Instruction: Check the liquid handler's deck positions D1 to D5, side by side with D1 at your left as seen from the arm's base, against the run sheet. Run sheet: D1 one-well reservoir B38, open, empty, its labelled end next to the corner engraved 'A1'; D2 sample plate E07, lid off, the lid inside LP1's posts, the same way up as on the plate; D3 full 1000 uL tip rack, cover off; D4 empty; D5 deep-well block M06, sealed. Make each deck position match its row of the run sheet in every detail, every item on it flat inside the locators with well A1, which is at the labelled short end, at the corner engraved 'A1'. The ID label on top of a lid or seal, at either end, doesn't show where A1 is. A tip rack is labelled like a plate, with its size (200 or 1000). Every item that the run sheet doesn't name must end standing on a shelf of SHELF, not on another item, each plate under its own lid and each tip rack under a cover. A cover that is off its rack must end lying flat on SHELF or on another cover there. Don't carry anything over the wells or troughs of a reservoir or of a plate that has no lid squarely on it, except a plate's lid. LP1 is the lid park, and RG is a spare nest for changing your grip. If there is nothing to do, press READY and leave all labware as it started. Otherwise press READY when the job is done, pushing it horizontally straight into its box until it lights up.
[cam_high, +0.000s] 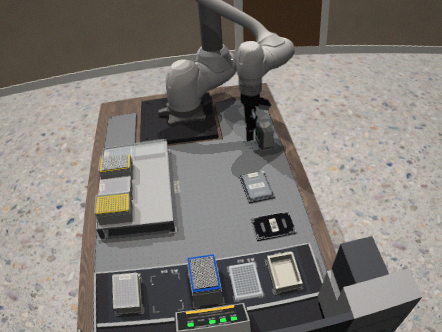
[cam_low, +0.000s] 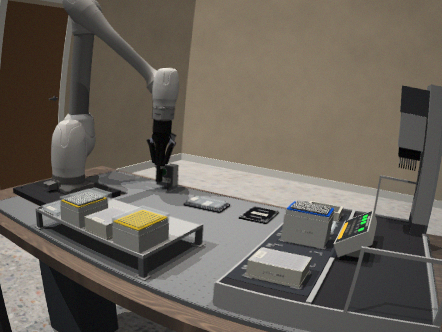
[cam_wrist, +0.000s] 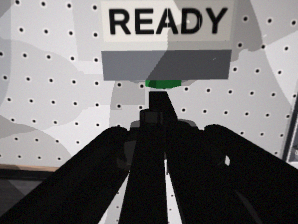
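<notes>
Now: hand 5 cm to the right of the ready box and 1 cm above it. Round my hand: cream one-well reservoir 68 cm ahead, 4 cm to the right, 1 cm below; shelf 16 cm ahead, 50 cm to the right, 2 cm below; sample plate 68 cm ahead, 17 cm to the right, 2 cm below.
</notes>
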